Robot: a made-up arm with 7 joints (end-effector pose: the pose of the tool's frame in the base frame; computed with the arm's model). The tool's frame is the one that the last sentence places. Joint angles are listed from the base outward.
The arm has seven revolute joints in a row. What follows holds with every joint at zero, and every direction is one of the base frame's. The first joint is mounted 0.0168 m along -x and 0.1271 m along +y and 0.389 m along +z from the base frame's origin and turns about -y. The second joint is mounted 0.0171 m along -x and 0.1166 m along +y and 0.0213 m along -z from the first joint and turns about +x. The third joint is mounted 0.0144 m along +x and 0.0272 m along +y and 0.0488 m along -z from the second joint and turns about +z. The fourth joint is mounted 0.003 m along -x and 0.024 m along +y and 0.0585 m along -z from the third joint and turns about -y. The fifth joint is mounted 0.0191 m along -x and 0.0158 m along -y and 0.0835 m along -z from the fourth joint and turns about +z. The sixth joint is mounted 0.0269 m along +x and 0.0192 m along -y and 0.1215 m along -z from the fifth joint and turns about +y. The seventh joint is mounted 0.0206 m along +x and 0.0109 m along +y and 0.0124 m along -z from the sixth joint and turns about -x. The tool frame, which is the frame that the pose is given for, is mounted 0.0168 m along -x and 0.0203 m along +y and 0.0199 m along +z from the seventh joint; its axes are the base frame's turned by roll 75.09, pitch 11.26 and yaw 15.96 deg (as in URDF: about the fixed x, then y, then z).
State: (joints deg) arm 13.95 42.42 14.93 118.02 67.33 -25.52 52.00
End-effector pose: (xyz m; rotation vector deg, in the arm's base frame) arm 0.1447 0.3548 0.4765 -22.30 -130.49 28.35
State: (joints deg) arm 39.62 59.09 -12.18 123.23 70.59 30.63 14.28
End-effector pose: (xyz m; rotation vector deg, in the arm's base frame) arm 0.1267 0.2724 0.5045 20.44 -83.72 14.21
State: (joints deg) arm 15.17 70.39 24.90 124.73 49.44 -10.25 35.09
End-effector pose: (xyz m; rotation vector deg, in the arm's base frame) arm 0.0886 0.2895 0.5366 26.88 -138.50 10.09
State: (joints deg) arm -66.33 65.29 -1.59 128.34 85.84 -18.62 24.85
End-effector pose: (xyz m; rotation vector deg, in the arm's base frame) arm 0.0855 0.2763 0.2382 1.62 -17.23 30.44
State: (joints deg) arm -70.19 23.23 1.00 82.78 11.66 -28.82 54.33
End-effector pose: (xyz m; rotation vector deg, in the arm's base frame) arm -0.0443 0.3520 0.1537 23.07 -24.21 -7.45
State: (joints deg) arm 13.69 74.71 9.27 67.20 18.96 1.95 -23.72
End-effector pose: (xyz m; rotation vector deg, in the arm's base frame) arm 0.1455 0.4301 0.4352 119.05 -72.29 84.32
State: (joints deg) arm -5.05 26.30 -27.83 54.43 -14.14 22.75 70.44
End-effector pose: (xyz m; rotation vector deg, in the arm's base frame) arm 0.1320 0.3105 0.1228 34.58 -2.02 -46.89
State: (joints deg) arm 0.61 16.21 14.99 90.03 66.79 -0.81 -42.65
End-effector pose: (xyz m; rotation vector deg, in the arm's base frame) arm 0.1525 0.3772 0.2959 31.23 5.62 110.17
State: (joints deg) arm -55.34 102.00 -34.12 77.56 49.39 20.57 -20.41
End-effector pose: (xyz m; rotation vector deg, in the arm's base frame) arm 0.0518 0.3983 0.2265 123.27 -4.17 -43.54
